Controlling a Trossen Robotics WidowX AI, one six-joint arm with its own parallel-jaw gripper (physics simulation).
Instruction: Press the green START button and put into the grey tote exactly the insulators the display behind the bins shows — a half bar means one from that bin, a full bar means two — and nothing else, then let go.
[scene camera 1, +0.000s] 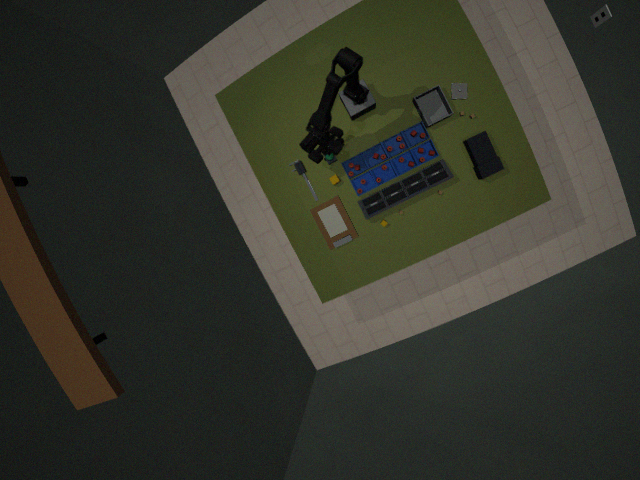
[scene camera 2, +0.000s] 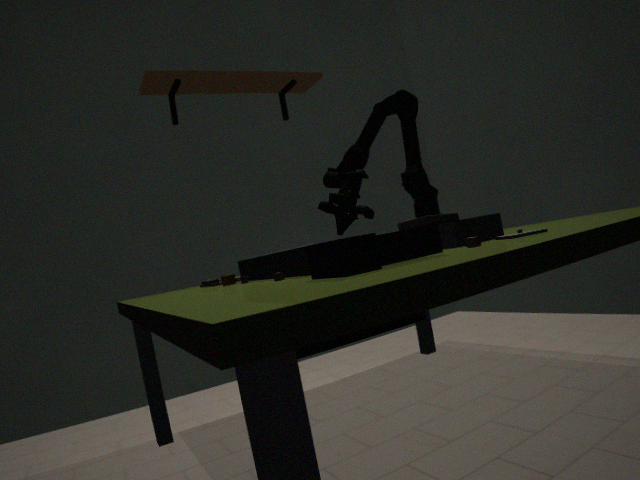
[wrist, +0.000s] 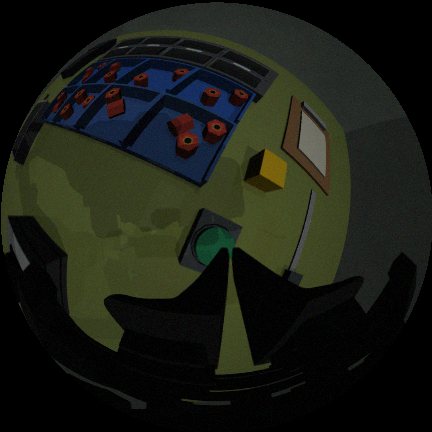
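Where they show: gripper, fingertip midpoint: (scene camera 1: 329, 154) (scene camera 2: 339, 235) (wrist: 229, 253); arm's base, link origin: (scene camera 1: 358, 96) (scene camera 2: 428, 217).
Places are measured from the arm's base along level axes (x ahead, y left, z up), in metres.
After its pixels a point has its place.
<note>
My gripper (scene camera 1: 323, 153) {x 0.211, y -0.210, z 0.001 m} (scene camera 2: 340, 232) {x 0.211, y -0.210, z 0.001 m} (wrist: 229, 253) {x 0.211, y -0.210, z 0.001 m} is shut with nothing between its fingertips. In the wrist view the tips overlap the lower right edge of the green START button (scene camera 1: 329, 156) {x 0.212, y -0.218, z -0.043 m} (wrist: 212, 244) {x 0.211, y -0.212, z -0.043 m} on its dark base; contact cannot be told. Red hexagonal insulators (scene camera 1: 375, 156) (wrist: 187, 144) lie in the blue bins (wrist: 155, 145) {x 0.268, y -0.097, z -0.078 m}, two rows of four compartments, some upright and some on their sides. The dark display (scene camera 1: 395, 193) {x 0.480, y 0.034, z -0.041 m} (wrist: 194, 49) {x 0.480, y 0.025, z -0.041 m} behind the bins shows a thin pale line in each of four sections; half or full cannot be told. The grey tote (scene camera 1: 436, 108) {x 0.146, y 0.342, z -0.078 m} looks empty.
A yellow cube (scene camera 1: 334, 179) {x 0.327, y -0.228, z -0.044 m} (wrist: 267, 170) {x 0.316, y -0.222, z -0.045 m} lies between the button and a brown-framed board (scene camera 1: 347, 214) {x 0.513, y -0.221, z -0.078 m} (wrist: 290, 132) {x 0.463, y -0.241, z -0.078 m}. A long thin tool (scene camera 1: 310, 186) {x 0.319, y -0.361, z -0.080 m} (wrist: 305, 230) {x 0.318, y -0.364, z -0.080 m} lies beside them. A black box (scene camera 1: 483, 155) {x 0.425, y 0.478, z -0.032 m} and a flat grey plate (scene camera 1: 459, 90) {x 0.098, y 0.469, z -0.069 m} lie near the tote.
</note>
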